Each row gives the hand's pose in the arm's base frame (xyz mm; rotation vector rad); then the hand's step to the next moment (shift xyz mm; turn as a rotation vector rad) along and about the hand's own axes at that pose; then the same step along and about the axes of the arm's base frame.
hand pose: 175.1 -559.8 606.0 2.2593 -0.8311 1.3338
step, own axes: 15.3 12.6 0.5 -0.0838 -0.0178 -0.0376
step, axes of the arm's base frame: -2.3 -14.2 13.6 -0.0439 0.0602 -0.0565
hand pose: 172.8 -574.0 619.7 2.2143 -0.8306 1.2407
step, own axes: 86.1 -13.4 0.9 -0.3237 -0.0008 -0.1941
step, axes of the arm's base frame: 45.1 -14.9 73.1 -0.2458 0.2162 -0.1878
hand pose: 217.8 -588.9 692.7 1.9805 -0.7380 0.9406
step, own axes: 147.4 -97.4 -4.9 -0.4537 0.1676 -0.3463
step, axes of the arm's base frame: 153.5 30.1 82.3 -0.4982 0.2808 -0.1639
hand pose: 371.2 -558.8 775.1 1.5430 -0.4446 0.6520
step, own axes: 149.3 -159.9 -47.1 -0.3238 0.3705 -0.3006
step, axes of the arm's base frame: 208.7 76.1 -26.8 -0.5225 0.2320 0.0752
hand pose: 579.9 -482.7 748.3 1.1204 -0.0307 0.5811
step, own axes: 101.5 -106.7 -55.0 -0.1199 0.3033 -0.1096
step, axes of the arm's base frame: 120.5 57.5 -83.0 -0.2684 0.1349 0.1678
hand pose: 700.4 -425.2 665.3 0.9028 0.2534 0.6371
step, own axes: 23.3 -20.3 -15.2 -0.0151 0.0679 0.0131
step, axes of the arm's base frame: 19.6 14.9 -24.0 -0.0335 0.0130 0.0610
